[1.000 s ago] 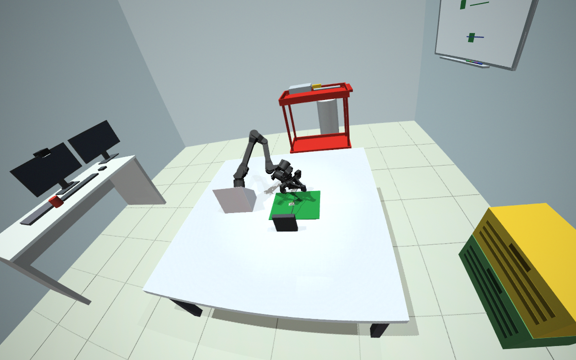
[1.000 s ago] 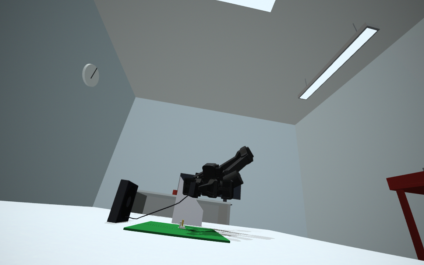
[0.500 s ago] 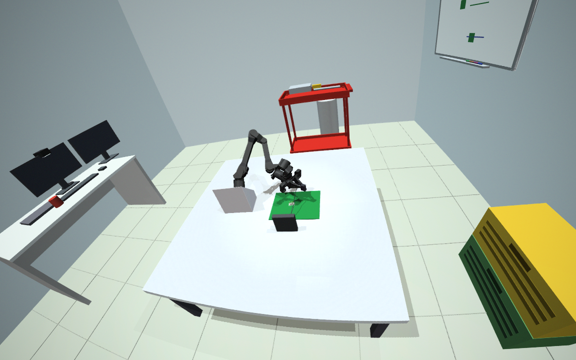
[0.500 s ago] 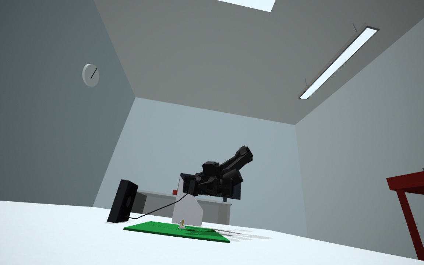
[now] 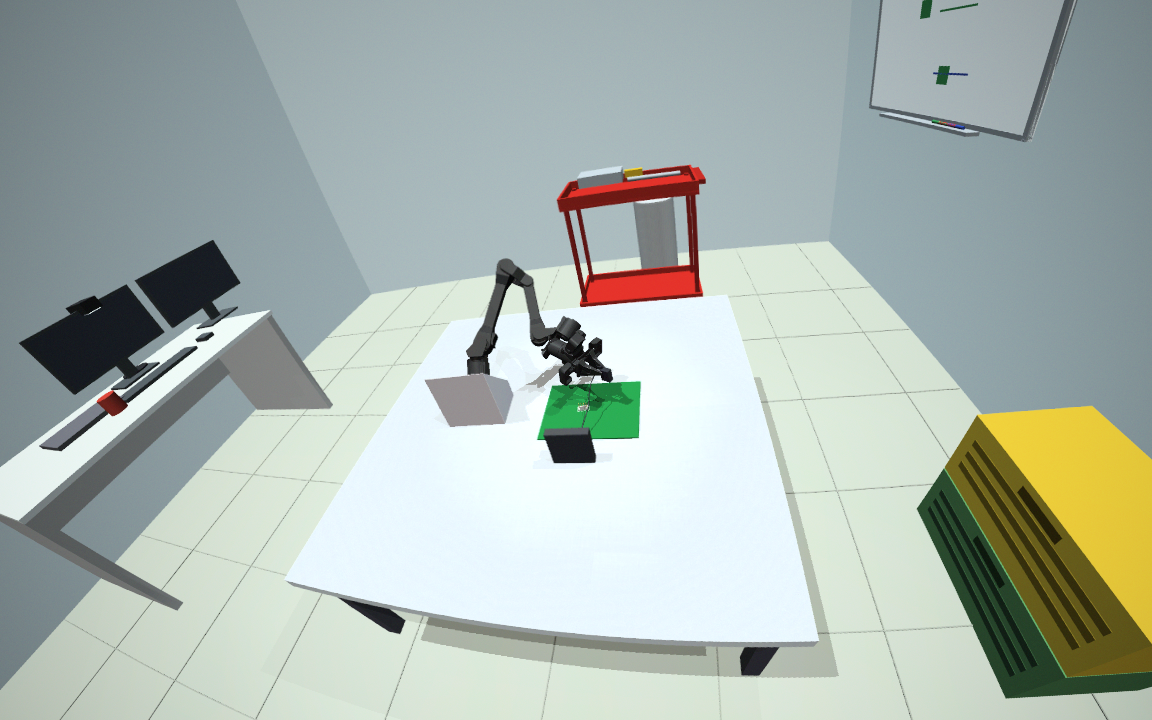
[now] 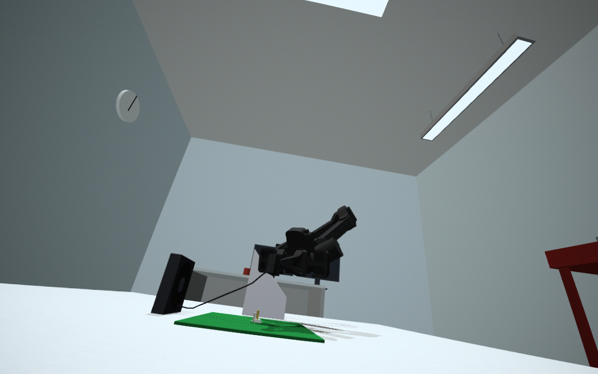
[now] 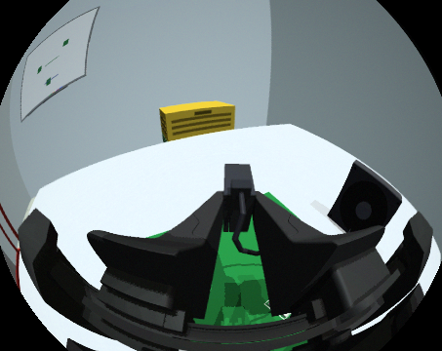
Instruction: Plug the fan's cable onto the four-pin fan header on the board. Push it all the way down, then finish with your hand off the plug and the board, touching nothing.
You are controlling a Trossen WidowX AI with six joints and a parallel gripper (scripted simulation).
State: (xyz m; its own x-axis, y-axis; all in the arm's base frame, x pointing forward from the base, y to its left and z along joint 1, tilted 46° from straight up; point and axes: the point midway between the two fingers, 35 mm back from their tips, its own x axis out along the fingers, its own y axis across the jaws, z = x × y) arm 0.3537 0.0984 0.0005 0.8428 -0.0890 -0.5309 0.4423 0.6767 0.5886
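My gripper tip is now 80 mm past the four-pin header, 30 mm to the left of it and 130 mm above it. The rest, counted from my gripper tip: black plug: 10 mm ahead, 10 mm below; then black fan: 70 mm behind, 220 mm to the right, 70 mm below; then green board: 60 mm behind, 30 mm to the right, 140 mm below.
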